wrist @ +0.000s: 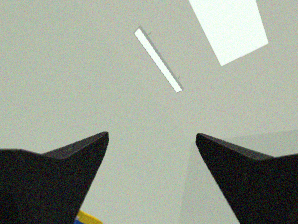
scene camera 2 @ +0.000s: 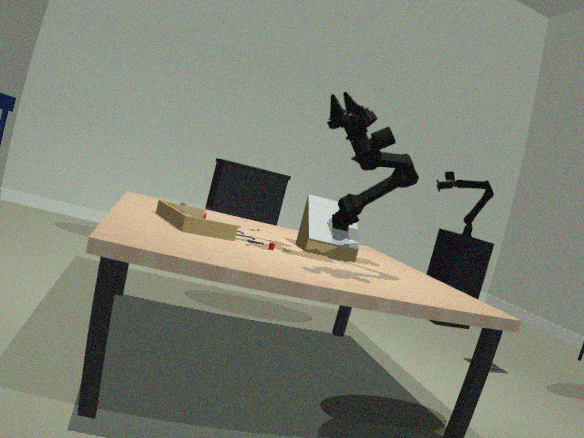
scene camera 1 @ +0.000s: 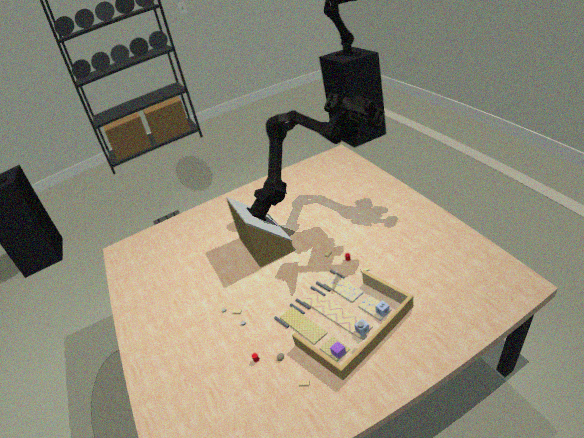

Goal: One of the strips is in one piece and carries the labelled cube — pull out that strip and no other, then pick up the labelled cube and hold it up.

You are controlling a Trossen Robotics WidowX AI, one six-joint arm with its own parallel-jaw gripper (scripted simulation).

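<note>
The gripper point(scene camera 2: 338, 93) is open and it's holding nothing. You'd also find the gripper in scene camera 1 point(scene camera 1: 358, 96) and in the wrist view point(wrist: 153, 137).
</note>
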